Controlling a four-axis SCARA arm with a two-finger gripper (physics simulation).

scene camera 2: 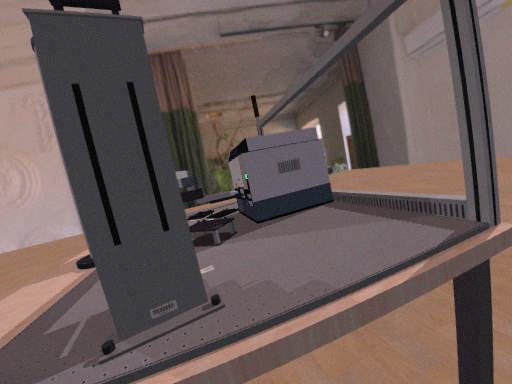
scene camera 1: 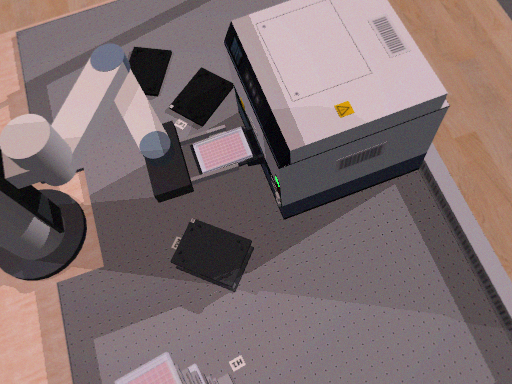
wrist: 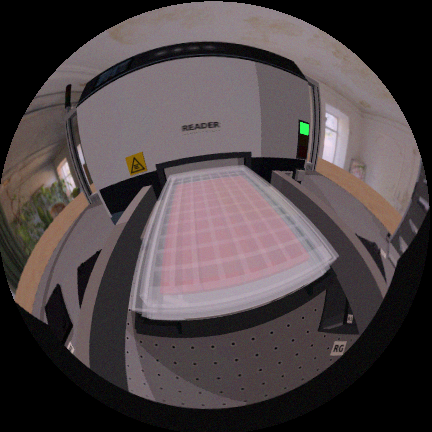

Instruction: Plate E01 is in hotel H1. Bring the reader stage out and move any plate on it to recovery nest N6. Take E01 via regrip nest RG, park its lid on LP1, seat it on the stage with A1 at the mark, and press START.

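Frame: origin at the arm's base, x ahead, y left, z up, level; millimetres.
Where they show: gripper, fingertip midpoint: [scene camera 2: 228,193] [scene camera 1: 232,146] [wrist: 214,184]; arm's base, link origin: [scene camera 1: 41,234].
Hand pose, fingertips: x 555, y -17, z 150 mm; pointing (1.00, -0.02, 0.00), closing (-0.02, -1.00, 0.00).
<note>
Each offset is from my fingertips to the top centre of the thing. "spot": to the spot under its first point.
The reader stage @[spot: 94 mm back, 34 mm left, 7 mm down] [wrist: 160,328] is out in front of the reader. A clear-lidded plate with pink wells @[25 mm back, 1 mm left, 4 mm up] [scene camera 1: 223,150] [wrist: 220,235] lies on it. My gripper [scene camera 1: 231,146] [wrist: 214,184] reaches along both long sides of this plate and looks shut on it; the right pad is hidden by the plate's edge. The regrip nest RG @[129 mm back, 210 mm right, 67 mm down] [scene camera 1: 212,252] [wrist: 341,310] is a raised black nest to the side. The black lid nest LP1 @[27 mm back, 267 mm left, 117 mm down] [scene camera 1: 200,97] lies beside the reader. In scene camera 1, pink plates @[spot: 239 mm back, 488 mm right, 292 mm up] [scene camera 1: 150,374] show at the H1 label; I cannot read which is E01.
The reader @[251 mm ahead, 8 mm left, 214 mm up] [scene camera 1: 325,65] [scene camera 2: 282,165] [wrist: 200,100] stands behind the stage, with a green light lit. Another black nest @[161 mm back, 419 mm left, 119 mm down] [scene camera 1: 152,70] lies beyond LP1. The tall grey hotel [scene camera 2: 122,175] stands near the table edge. A frame post @[spot: 449 mm ahead, 696 mm right, 107 mm up] [scene camera 2: 472,110] rises at the table's corner.
</note>
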